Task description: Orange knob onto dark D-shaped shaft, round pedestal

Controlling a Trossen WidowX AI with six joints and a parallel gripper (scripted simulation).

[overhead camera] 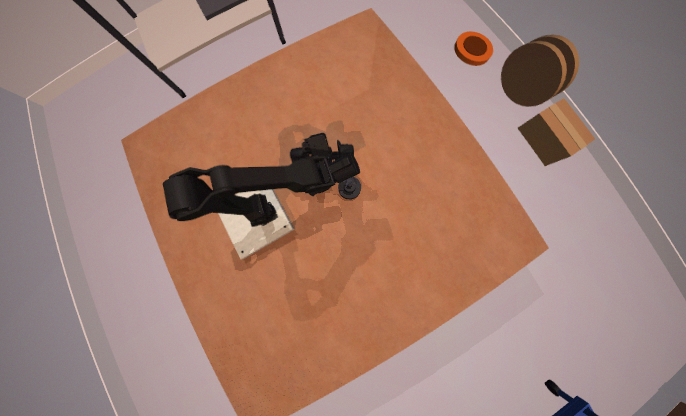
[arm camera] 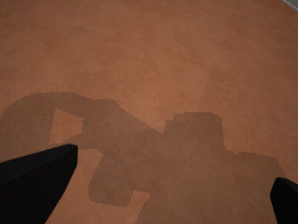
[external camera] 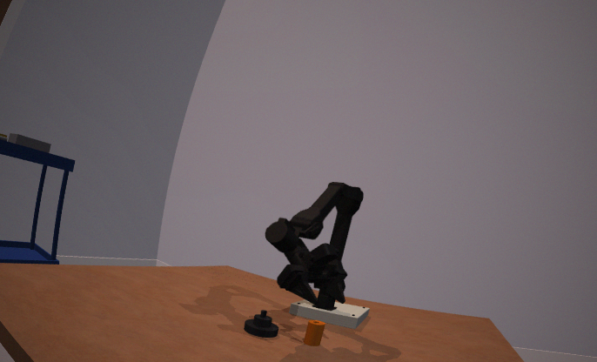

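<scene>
The orange knob lies 2 cm behind my gripper tip, 3 cm to the right of it and 9 cm below it. From my gripper tip the other things lie so: dark round pedestal: 1 cm ahead, 15 cm to the right, 9 cm below.
</scene>
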